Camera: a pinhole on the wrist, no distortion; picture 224 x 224 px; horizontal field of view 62.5 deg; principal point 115.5 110.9 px. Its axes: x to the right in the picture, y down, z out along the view. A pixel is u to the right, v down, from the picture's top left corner.
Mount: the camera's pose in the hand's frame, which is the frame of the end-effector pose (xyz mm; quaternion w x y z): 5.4 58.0 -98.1 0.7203 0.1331 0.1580 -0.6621
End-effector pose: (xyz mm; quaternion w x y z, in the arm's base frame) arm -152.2 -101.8 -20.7 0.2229 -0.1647 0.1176 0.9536
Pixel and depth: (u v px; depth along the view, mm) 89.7 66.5 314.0
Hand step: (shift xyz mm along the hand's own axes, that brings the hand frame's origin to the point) -56.9 -34.5 208.1
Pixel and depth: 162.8 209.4 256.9
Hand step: 160.0 -93.0 107.9
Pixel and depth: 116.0 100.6 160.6
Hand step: 4.8 -7.6 48.8
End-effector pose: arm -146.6 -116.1 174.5 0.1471 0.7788 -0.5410 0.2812
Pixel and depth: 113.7 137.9 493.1
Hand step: 102.2 -129.0 353.6
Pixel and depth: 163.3 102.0 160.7
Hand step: 9.0 -45.1 32.2
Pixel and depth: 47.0 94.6 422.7
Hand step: -21.6 28.3 352.5
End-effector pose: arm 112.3 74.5 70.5 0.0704 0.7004 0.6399 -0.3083
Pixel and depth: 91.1 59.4 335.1
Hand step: -73.8 -44.2 227.9
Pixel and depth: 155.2 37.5 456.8
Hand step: -144.9 -230.7 283.2
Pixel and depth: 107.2 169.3 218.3
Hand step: 84.7 -14.5 104.3
